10 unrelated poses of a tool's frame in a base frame.
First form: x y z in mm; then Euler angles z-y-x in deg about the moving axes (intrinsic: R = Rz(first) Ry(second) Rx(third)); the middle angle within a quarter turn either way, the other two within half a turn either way.
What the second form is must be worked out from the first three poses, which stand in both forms.
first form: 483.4, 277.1, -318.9, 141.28, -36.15, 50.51
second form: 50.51, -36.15, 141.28, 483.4, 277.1, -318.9
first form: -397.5, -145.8, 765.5, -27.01, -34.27, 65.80
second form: 65.80, -34.27, -27.01, -397.5, -145.8, 765.5
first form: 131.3, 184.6, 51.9, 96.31, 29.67, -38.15
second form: -38.15, 29.67, 96.31, 131.3, 184.6, 51.9
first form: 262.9, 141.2, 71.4, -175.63, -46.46, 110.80
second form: 110.80, -46.46, -175.63, 262.9, 141.2, 71.4
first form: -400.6, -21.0, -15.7, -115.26, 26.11, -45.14
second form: -45.14, 26.11, -115.26, -400.6, -21.0, -15.7
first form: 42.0, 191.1, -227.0, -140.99, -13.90, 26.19
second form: 26.19, -13.90, -140.99, 42.0, 191.1, -227.0
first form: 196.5, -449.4, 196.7, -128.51, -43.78, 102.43
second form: 102.43, -43.78, -128.51, 196.5, -449.4, 196.7
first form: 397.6, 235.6, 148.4, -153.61, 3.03, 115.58
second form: 115.58, 3.03, -153.61, 397.6, 235.6, 148.4
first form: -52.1, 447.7, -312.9, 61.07, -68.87, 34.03
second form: 34.03, -68.87, 61.07, -52.1, 447.7, -312.9
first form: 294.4, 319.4, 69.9, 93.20, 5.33, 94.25
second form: 94.25, 5.33, 93.20, 294.4, 319.4, 69.9
